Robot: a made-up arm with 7 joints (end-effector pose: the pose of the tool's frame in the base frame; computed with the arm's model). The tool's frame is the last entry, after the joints.
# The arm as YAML. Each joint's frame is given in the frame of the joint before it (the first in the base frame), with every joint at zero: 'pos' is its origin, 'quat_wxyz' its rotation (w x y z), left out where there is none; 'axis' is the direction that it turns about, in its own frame. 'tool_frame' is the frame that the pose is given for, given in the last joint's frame.
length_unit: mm
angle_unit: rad
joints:
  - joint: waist
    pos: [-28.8, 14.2, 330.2]
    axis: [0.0, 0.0, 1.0]
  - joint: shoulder
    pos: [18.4, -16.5, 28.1]
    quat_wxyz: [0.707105, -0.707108, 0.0, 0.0]
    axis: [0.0, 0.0, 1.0]
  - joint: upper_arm
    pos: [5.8, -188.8, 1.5]
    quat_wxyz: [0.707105, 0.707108, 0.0, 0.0]
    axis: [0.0, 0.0, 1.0]
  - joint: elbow
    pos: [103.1, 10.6, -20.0]
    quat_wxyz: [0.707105, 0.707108, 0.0, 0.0]
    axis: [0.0, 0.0, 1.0]
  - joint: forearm
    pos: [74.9, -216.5, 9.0]
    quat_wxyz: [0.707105, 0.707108, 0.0, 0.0]
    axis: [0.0, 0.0, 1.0]
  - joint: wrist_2
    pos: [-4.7, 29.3, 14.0]
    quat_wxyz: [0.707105, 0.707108, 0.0, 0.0]
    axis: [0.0, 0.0, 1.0]
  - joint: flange
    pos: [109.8, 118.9, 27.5]
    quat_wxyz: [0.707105, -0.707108, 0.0, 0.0]
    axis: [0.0, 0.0, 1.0]
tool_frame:
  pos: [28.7, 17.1, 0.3]
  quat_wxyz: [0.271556, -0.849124, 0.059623, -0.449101]
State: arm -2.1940 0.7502 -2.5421 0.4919 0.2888 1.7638 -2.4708
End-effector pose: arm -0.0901 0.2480 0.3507 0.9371 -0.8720 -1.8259
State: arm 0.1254 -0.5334 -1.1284 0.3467 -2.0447 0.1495 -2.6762
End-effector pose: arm 0.2330 -0.1695 0.2958 1.7846 -1.0318 -1.5812
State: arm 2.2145 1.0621 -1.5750 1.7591 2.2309 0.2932 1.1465
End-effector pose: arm 0.2246 0.4844 0.4986 2.4919 0.4747 -0.0638
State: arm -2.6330 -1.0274 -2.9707 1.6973 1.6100 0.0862 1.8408
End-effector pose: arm 0.3411 0.2490 0.1078 -2.1104 0.0117 2.2814
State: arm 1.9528 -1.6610 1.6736 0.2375 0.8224 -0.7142 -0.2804
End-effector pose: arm -0.3494 -0.0972 0.4664 -0.5321 1.6505 -2.3706
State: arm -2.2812 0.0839 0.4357 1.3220 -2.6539 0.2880 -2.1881
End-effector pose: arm -0.1825 -0.4494 0.4019 0.2845 -2.1027 -1.3901
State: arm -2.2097 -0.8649 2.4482 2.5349 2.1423 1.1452 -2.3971
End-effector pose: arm 0.3423 0.3832 0.5820 -0.1736 -0.9762 2.2667
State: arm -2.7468 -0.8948 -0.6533 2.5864 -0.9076 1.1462 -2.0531
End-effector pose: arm 0.0992 0.3068 0.8427 -0.7097 -1.5178 2.3505
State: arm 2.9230 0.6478 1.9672 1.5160 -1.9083 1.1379 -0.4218
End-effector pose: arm -0.1769 -0.4455 0.6442 -0.2932 1.2702 -1.2857
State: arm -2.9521 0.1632 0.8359 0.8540 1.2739 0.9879 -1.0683
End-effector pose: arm -0.2593 -0.3898 0.2704 1.1661 -0.9455 -0.8956
